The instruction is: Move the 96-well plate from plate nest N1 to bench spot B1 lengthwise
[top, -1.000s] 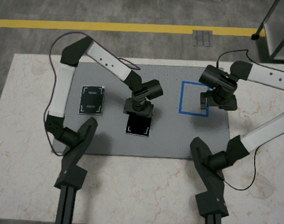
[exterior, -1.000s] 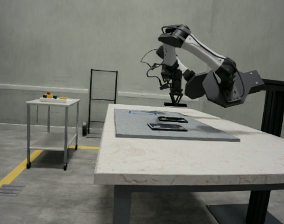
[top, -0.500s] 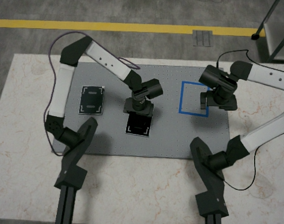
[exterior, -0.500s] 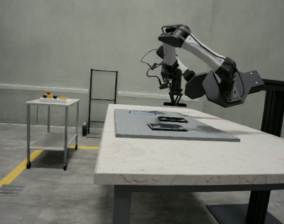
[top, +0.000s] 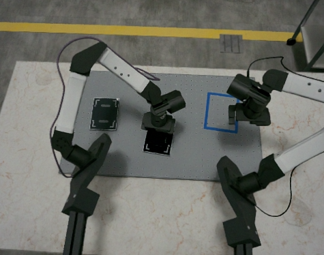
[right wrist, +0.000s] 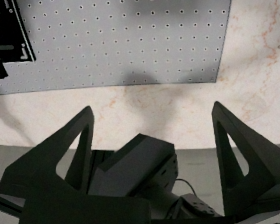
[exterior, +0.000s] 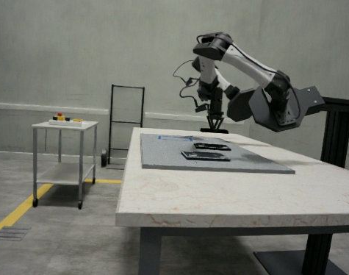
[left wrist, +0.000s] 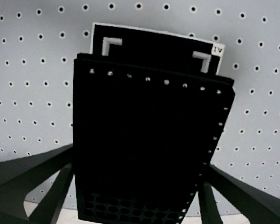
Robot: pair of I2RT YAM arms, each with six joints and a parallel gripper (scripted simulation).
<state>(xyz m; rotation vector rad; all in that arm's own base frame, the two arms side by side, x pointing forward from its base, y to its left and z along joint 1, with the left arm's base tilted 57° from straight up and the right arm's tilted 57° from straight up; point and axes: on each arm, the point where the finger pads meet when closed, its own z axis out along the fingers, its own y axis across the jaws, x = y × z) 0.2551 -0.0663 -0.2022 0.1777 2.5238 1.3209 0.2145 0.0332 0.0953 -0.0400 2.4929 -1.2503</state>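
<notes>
The black nest lies 80 mm below my left hand. From my left hand the other things lie so: nest N1 (70 mm ahead, 270 mm to the left, 80 mm below); grey perforated board (80 mm ahead, 10 mm to the right, 90 mm below); black 96-well plate (right at my left hand).
</notes>
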